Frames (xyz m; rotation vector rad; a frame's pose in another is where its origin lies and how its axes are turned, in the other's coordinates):
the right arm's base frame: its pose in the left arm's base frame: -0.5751 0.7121 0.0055 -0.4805 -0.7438 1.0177
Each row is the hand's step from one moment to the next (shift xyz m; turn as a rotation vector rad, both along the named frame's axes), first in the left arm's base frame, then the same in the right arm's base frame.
Working: the left arm's base frame: its pose in the right arm's base frame: -0.4515 -0.6569 -0.4499 0.4805 0.7438 -1.0177

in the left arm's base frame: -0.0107 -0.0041 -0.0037 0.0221 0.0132 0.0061
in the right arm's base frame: -0.0083 0.0068 0.0054 0.0208 -0.0109 -0.0122
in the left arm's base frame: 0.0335 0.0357 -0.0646 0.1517 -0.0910 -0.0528
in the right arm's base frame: 0.0212 0.0402 -0.0671 -0.0499 -0.0945 -0.1505
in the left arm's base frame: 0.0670 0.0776 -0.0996 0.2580 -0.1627 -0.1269
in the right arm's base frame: 0.0577 0.0634 -0.1144 -0.1040 -0.1395 -0.2808
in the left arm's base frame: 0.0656 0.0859 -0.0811 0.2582 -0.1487 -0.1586
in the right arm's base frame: 0.0707 0.0555 -0.1009 -0.1019 -0.1119 -0.3017
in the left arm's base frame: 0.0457 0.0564 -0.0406 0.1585 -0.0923 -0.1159
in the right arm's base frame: 0.0514 0.0264 -0.0598 -0.0696 -0.0567 -0.1975
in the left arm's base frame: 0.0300 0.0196 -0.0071 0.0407 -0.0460 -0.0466
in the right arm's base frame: 0.0247 -0.0038 -0.0267 -0.0432 -0.0134 -0.0624
